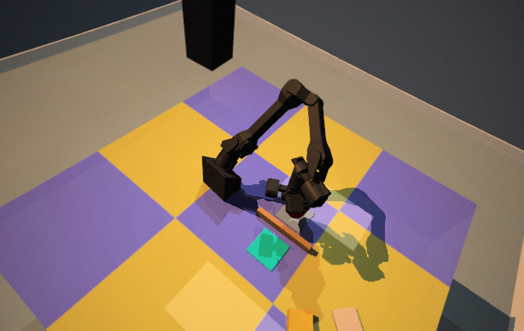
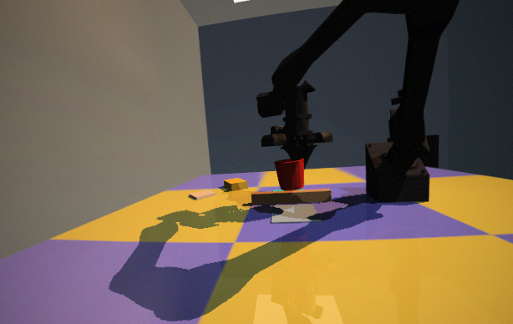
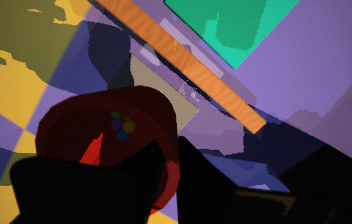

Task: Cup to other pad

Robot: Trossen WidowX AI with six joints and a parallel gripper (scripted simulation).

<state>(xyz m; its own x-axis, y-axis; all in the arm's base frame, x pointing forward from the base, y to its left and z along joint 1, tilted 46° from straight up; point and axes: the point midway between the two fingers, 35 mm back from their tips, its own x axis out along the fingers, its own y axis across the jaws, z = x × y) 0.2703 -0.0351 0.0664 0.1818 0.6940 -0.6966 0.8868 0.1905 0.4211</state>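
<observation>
The green pad is 2 cm ahead of my gripper tip, 13 cm to the right of it and 10 cm below it. From my gripper tip the other things lie so: red cup 3 cm ahead, 1 cm to the left; wooden bar 2 cm ahead, 5 cm to the right, 9 cm below; grey pad 3 cm ahead, 4 cm to the left, 10 cm below.
</observation>
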